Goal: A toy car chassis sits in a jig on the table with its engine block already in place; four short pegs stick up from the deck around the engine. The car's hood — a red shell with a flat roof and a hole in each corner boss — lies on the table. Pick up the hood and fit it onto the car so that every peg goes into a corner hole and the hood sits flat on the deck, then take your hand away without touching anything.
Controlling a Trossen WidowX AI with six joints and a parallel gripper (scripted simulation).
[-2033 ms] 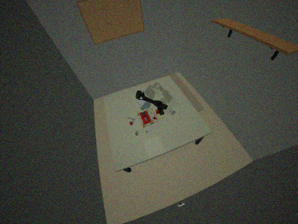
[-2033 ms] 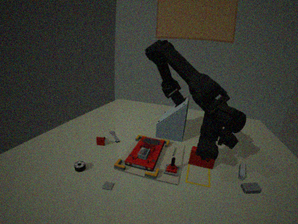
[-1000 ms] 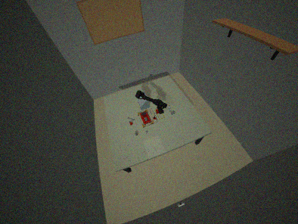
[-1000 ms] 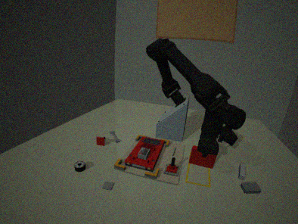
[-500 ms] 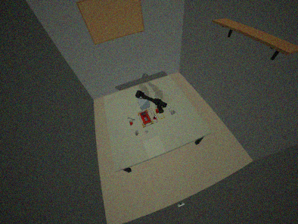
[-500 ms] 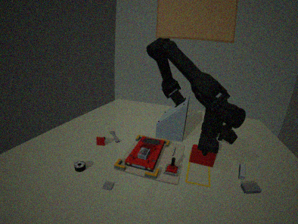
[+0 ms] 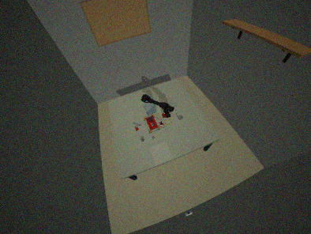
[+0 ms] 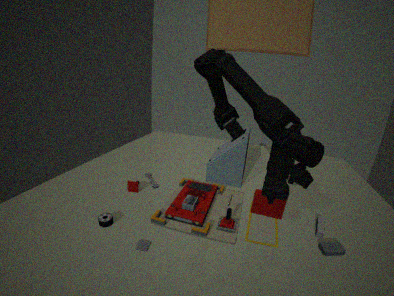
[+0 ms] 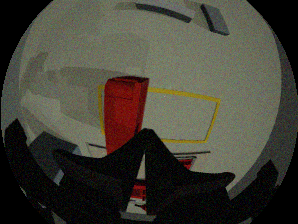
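The grey engine block lies 22 cm to the right of my gripper tip, 5 cm ahead of it and 3 cm below it. Also, from my gripper tip: red hood 2 cm below, 2 cm behind; then dark wheel 41 cm to the right, 21 cm ahead, 5 cm below.
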